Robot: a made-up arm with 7 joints.
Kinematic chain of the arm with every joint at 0, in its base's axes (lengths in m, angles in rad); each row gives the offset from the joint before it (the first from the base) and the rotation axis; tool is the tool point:
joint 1: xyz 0 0 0.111 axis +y
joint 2: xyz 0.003 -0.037 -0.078 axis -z
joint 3: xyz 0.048 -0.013 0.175 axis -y
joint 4: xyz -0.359 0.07 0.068 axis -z
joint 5: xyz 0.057 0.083 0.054 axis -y
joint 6: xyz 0.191 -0.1 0 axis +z
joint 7: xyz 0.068 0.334 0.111 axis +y
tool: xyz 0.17 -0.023 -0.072
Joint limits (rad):
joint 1: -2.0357..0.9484
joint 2: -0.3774..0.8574
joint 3: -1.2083..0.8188
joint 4: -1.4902..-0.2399
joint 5: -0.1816..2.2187
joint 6: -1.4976..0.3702
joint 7: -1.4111..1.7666
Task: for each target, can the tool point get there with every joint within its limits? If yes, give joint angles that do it. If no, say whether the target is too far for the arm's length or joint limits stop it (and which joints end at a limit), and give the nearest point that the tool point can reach.
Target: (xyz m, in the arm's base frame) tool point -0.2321 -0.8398 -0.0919
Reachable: no: joint limits stop it (at a limit: joint 2, joint 5, joint 6, joint 7) | nearest point -0.2545 -0.6304 -0.1115 | short by 0.212 m
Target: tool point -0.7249 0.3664 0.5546
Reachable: yes | joints -1.2383 0.4093 -0.5762 -1.2286 0.7360 -0.3177 -0.6683
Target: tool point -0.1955 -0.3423 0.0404
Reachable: no: joint limits stop it (at a limit: joint 1, joint 2, joint 4, joint 5, joint 6) | nearest point -0.2801 -0.2817 0.1533 | short by 0.154 m
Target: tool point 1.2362 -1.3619 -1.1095
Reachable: no: too far | nearest point 0.4702 -0.4593 -0.4371 | short by 1.361 m
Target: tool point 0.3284 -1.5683 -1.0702
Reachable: no: too far | nearest point 0.1323 -0.5681 -0.5164 | short by 1.160 m
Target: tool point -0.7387 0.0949 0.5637
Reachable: yes | joints -1.0523 0.1255 -0.2892 -0.8833 1.2201 -0.9251 -0.5856
